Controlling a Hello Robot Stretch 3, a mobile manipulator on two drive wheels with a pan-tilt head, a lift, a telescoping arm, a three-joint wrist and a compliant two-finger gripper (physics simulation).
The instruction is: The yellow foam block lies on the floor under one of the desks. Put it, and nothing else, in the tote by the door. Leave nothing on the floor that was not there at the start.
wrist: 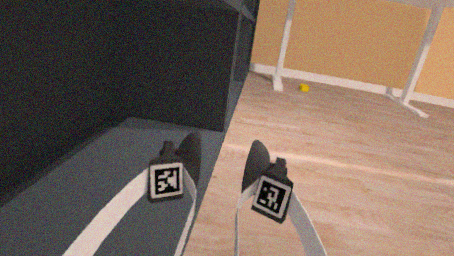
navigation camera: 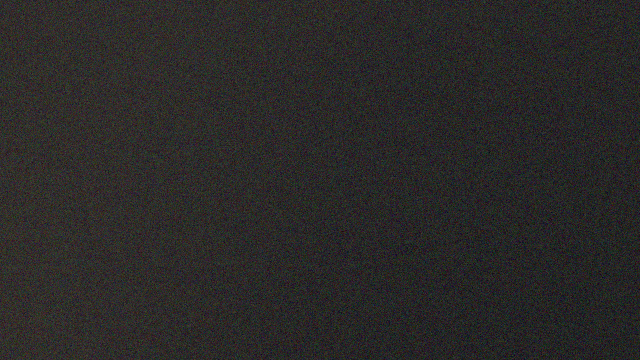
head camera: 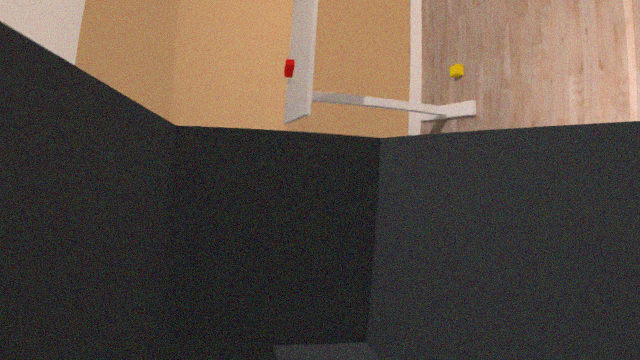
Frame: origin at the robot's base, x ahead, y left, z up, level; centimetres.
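Seen in the pictures: gripper, between the fingertips: (wrist: 224,154).
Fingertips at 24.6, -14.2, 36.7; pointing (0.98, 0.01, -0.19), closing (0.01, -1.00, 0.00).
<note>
A point is followed by its place in that frame, as x, y, z.
The yellow foam block (head camera: 456,71) (wrist: 304,88) @(220.4, -71.6, 2.6) lies on the floor under a white desk, near one of its legs, by the far wall. In the wrist view it is well beyond the fingers. My gripper (wrist: 224,154) @(24.6, -14.2, 36.7) is open, with a gap between its fingertips, beside a large dark grey body on its left. The desk's top (head camera: 301,55) shows in the head view. The tote does not show in these views.
The large dark body (head camera: 275,225) (wrist: 150,60) @(94.2, 18.3, 30.5) covers the lower head view and the left of the wrist view; darkness fills the navigation view. A red block (head camera: 289,68) is on the desk top. Desk legs (wrist: 284,45) @(238.1, -49.5, 34.9) (wrist: 422,55) @(229.5, -171.9, 47.9) stand by the far wall.
</note>
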